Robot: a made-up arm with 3 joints. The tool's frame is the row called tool.
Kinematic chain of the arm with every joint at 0, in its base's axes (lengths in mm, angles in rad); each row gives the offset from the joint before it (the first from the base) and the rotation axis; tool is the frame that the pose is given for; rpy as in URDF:
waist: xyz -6 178 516 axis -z
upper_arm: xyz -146 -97 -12 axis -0.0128 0.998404 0.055
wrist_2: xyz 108 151 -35 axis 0.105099 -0.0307 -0.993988
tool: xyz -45 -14 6 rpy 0 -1.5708 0
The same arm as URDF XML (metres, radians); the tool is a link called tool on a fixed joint. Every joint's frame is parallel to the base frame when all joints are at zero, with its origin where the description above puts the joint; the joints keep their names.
<robot name="arm">
  <link name="base"/>
  <link name="link1"/>
  <link name="link2"/>
  <link name="link3"/>
  <link name="tool"/>
  <joint name="waist" type="continuous">
    <parent link="base"/>
    <child link="link1"/>
    <origin xyz="-0.006 0.178 0.516"/>
    <axis xyz="0 0 -1"/>
  </joint>
  <joint name="upper_arm" type="continuous">
    <parent link="link1"/>
    <child link="link2"/>
    <origin xyz="-0.146 -0.097 -0.012"/>
    <axis xyz="-0.0128 0.998404 0.055"/>
  </joint>
  <joint name="wrist_2" type="continuous">
    <parent link="link2"/>
    <child link="link3"/>
    <origin xyz="0.108 0.151 -0.035"/>
    <axis xyz="0.105099 -0.0307 -0.993988"/>
  </joint>
  <joint name="tool_joint" type="fixed">
    <parent link="link3"/>
    <child link="tool"/>
    <origin xyz="-0.045 -0.014 0.006" rpy="0 -1.5708 0"/>
  </joint>
</robot>

